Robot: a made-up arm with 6 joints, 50 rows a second.
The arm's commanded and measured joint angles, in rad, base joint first. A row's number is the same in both.
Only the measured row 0 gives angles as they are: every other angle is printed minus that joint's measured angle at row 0.
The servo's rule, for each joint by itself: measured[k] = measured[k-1] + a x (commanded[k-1-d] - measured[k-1]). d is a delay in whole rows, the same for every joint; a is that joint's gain. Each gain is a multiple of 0.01, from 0.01 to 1. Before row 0 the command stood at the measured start. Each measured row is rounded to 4 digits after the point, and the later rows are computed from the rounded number. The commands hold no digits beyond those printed.
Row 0, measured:
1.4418, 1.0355, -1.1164, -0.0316, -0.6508, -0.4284
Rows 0 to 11, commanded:
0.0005, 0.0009, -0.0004, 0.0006, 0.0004, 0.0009
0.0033, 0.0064, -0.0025, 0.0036, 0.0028, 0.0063
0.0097, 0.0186, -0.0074, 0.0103, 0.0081, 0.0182
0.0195, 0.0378, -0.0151, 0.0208, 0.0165, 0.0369
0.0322, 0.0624, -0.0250, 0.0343, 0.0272, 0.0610
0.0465, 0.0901, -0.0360, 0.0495, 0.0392, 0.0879
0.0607, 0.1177, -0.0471, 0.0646, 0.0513, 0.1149
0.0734, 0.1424, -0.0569, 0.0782, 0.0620, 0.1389
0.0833, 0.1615, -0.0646, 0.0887, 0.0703, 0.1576
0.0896, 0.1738, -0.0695, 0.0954, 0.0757, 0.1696
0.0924, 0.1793, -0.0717, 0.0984, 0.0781, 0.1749
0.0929, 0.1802, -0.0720, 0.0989, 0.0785, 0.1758
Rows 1 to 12, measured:
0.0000, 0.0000, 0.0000, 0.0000, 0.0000, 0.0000
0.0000, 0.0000, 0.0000, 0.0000, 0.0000, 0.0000
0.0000, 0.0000, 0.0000, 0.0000, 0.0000, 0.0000
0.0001, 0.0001, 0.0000, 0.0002, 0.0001, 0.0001
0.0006, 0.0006, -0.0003, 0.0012, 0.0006, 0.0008
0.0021, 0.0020, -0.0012, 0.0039, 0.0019, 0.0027
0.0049, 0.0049, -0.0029, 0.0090, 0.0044, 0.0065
0.0093, 0.0095, -0.0056, 0.0166, 0.0083, 0.0125
0.0153, 0.0159, -0.0092, 0.0265, 0.0136, 0.0208
0.0226, 0.0240, -0.0137, 0.0379, 0.0200, 0.0312
0.0307, 0.0335, -0.0189, 0.0500, 0.0271, 0.0430
0.0391, 0.0437, -0.0244, 0.0616, 0.0344, 0.0556
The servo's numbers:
d 3
a 0.16 0.08 0.12 0.30 0.17 0.11

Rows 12 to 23, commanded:
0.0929, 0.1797, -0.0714, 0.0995, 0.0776, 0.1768
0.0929, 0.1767, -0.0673, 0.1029, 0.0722, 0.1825
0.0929, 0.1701, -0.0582, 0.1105, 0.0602, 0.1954
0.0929, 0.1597, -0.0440, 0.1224, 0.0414, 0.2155
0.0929, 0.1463, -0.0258, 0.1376, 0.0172, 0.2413
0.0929, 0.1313, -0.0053, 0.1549, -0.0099, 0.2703
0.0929, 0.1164, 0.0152, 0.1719, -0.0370, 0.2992
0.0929, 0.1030, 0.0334, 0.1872, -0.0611, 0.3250
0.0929, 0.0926, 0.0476, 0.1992, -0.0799, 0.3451
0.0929, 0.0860, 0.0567, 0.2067, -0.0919, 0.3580
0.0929, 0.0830, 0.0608, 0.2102, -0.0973, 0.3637
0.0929, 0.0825, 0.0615, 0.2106, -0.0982, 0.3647
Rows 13 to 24, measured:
0.0472, 0.0541, -0.0298, 0.0717, 0.0414, 0.0681
0.0544, 0.0641, -0.0348, 0.0797, 0.0476, 0.0798
0.0606, 0.0734, -0.0393, 0.0855, 0.0529, 0.0904
0.0658, 0.0819, -0.0432, 0.0897, 0.0571, 0.0999
0.0701, 0.0895, -0.0461, 0.0937, 0.0597, 0.1090
0.0737, 0.0959, -0.0476, 0.0987, 0.0598, 0.1185
0.0768, 0.1010, -0.0472, 0.1058, 0.0567, 0.1292
0.0794, 0.1046, -0.0446, 0.1153, 0.0500, 0.1415
0.0816, 0.1067, -0.0399, 0.1272, 0.0398, 0.1557
0.0834, 0.1075, -0.0333, 0.1406, 0.0267, 0.1715
0.0849, 0.1071, -0.0253, 0.1546, 0.0118, 0.1884
0.0862, 0.1059, -0.0166, 0.1680, -0.0038, 0.2056

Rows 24 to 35, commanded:
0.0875, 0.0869, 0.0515, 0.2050, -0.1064, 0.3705
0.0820, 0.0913, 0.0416, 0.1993, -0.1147, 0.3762
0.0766, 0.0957, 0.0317, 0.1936, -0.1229, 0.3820
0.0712, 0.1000, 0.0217, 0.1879, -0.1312, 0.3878
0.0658, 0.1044, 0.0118, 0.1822, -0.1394, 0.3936
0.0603, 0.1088, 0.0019, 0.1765, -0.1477, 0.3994
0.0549, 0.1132, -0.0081, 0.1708, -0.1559, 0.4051
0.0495, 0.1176, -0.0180, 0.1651, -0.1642, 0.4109
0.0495, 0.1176, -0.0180, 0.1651, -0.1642, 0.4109
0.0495, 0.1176, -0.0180, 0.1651, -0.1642, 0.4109
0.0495, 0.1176, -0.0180, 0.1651, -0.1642, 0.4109
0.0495, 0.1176, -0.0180, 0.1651, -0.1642, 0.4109
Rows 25 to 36, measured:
0.0873, 0.1043, -0.0078, 0.1796, -0.0188, 0.2224
0.0882, 0.1026, 0.0004, 0.1888, -0.0321, 0.2379
0.0890, 0.1010, 0.0077, 0.1953, -0.0433, 0.2518
0.0888, 0.0999, 0.0130, 0.1982, -0.0540, 0.2649
0.0877, 0.0992, 0.0164, 0.1985, -0.0643, 0.2771
0.0859, 0.0989, 0.0182, 0.1970, -0.0743, 0.2886
0.0835, 0.0990, 0.0186, 0.1943, -0.0840, 0.2995
0.0807, 0.0994, 0.0178, 0.1907, -0.0934, 0.3099
0.0774, 0.1002, 0.0159, 0.1864, -0.1026, 0.3197
0.0738, 0.1012, 0.0130, 0.1817, -0.1117, 0.3291
0.0699, 0.1025, 0.0093, 0.1767, -0.1206, 0.3381
0.0666, 0.1037, 0.0060, 0.1732, -0.1280, 0.3461

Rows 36 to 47, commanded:
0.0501, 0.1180, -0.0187, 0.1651, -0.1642, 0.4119
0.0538, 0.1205, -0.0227, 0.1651, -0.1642, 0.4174
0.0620, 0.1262, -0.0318, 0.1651, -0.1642, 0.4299
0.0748, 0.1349, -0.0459, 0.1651, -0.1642, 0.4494
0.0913, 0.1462, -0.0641, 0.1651, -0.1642, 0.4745
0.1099, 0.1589, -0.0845, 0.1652, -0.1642, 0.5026
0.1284, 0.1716, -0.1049, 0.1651, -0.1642, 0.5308
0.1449, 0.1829, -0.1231, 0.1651, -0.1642, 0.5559
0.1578, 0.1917, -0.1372, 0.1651, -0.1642, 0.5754
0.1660, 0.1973, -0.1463, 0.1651, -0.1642, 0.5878
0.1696, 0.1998, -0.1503, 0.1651, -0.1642, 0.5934
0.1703, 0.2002, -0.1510, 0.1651, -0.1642, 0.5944
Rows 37 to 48, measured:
0.0639, 0.1048, 0.0031, 0.1708, -0.1342, 0.3532
0.0616, 0.1058, 0.0006, 0.1691, -0.1393, 0.3595
0.0597, 0.1067, -0.0016, 0.1679, -0.1435, 0.3652
0.0582, 0.1076, -0.0037, 0.1671, -0.1470, 0.3703
0.0575, 0.1086, -0.0060, 0.1665, -0.1499, 0.3755
0.0582, 0.1100, -0.0091, 0.1661, -0.1523, 0.3815
0.0609, 0.1120, -0.0135, 0.1658, -0.1543, 0.3890
0.0658, 0.1147, -0.0196, 0.1656, -0.1560, 0.3984
0.0729, 0.1182, -0.0274, 0.1655, -0.1574, 0.4099
0.0818, 0.1225, -0.0367, 0.1654, -0.1586, 0.4232
0.0919, 0.1273, -0.0471, 0.1653, -0.1596, 0.4378
0.1024, 0.1325, -0.0579, 0.1652, -0.1604, 0.4529

